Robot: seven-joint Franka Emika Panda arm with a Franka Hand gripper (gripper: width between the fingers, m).
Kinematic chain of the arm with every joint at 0, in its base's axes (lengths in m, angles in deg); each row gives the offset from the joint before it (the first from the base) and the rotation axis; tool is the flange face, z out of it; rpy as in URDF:
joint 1: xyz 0 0 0.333 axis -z
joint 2: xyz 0 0 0 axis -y
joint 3: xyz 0 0 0.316 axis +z
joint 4: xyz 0.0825 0 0 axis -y
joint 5: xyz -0.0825 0 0.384 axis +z
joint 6: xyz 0 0 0 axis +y
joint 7: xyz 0.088 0 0 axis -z
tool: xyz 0 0 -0.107 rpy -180 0 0
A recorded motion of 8 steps. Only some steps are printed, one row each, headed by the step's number.
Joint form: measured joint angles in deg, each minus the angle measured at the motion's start. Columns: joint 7, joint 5, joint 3, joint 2, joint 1, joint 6, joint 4.
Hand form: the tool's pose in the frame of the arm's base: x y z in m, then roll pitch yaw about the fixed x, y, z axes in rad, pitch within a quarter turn. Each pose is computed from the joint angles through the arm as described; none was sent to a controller.
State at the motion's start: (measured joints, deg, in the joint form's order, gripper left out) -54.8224 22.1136 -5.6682 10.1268 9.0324 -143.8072 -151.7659
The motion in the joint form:
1: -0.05 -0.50 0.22 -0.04 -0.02 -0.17 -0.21
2: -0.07 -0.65 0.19 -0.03 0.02 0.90 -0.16
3: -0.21 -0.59 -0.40 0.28 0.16 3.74 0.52
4: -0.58 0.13 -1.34 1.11 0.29 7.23 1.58
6: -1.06 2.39 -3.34 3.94 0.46 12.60 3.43
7: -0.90 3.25 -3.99 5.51 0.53 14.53 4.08
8: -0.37 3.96 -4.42 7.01 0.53 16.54 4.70
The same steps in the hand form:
1: 0.4054 -0.1065 0.3029 -2.9951 -0.1971 0.3893
2: 0.4041 -0.1057 0.3017 -2.9821 -0.1865 0.3925
3: 0.4029 -0.1081 0.3045 -2.9509 -0.1743 0.3878
4: 0.4023 -0.1126 0.3130 -2.9130 -0.1751 0.3748
6: 0.4012 -0.1226 0.3396 -2.8556 -0.2142 0.3331
7: 0.4002 -0.1255 0.3534 -2.8368 -0.2361 0.3149
8: 0.3991 -0.1260 0.3664 -2.8163 -0.2525 0.2985

